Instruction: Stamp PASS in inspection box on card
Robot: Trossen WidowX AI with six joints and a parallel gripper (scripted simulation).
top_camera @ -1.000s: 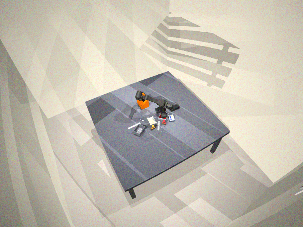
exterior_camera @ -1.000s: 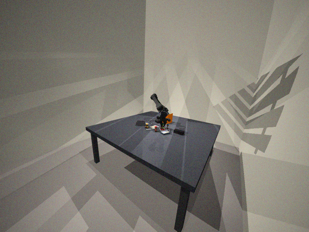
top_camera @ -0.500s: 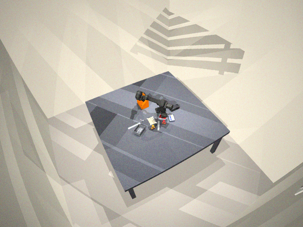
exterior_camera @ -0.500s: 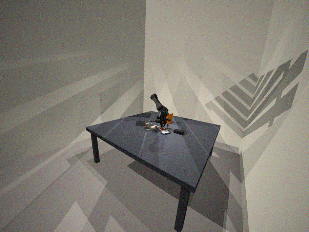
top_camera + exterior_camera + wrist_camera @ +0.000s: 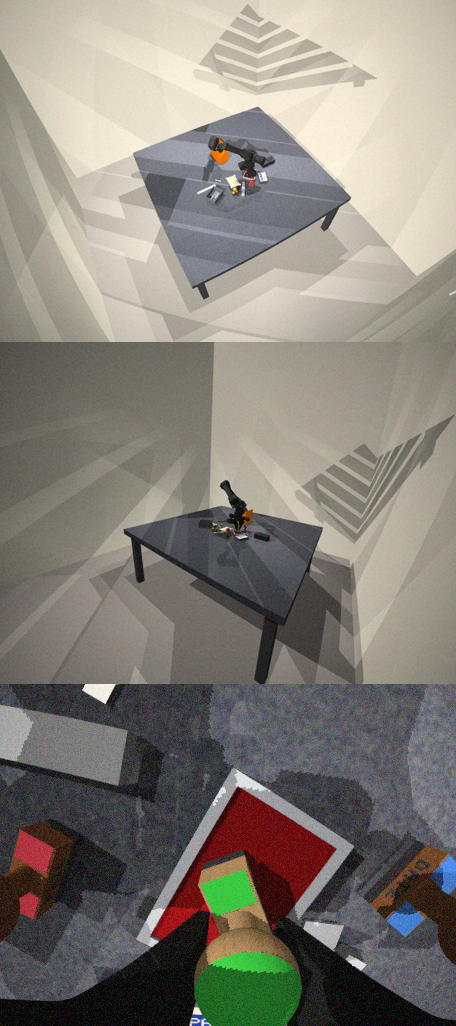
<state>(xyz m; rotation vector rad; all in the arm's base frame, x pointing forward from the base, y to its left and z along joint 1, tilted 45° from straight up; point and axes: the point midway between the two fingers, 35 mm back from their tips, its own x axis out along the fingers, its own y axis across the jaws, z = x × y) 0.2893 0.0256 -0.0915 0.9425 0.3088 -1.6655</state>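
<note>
Right now the green-topped PASS stamp is right at my gripper tip. The rest, counted from my gripper tip: blue-topped stamp: 8 cm behind, 3 cm to the left, 2 cm below; then red-topped stamp: 8 cm ahead, 4 cm to the right, 2 cm below; then red ink pad: 3 cm below.
</note>
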